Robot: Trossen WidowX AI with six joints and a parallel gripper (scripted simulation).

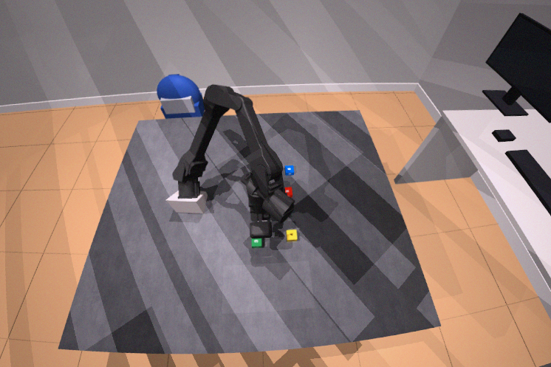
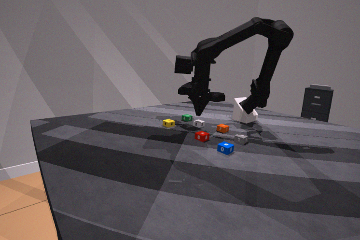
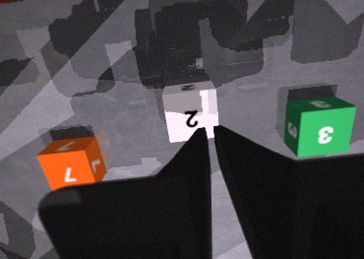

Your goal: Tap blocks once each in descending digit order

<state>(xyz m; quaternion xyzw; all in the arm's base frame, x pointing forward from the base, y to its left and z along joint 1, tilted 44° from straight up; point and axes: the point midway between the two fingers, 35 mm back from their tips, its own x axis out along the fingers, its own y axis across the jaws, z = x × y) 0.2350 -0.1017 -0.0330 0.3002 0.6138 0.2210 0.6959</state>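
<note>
My gripper tip is 30 mm above the white block 2 and 10 mm to the right of it. Also, from my gripper tip: orange block 7: 100 mm to the left, 30 mm below, 20 mm behind; then yellow block 4: 90 mm ahead, 70 mm to the right, 30 mm below; then green block 3: 70 mm to the right, 30 mm below, 20 mm behind.
</note>
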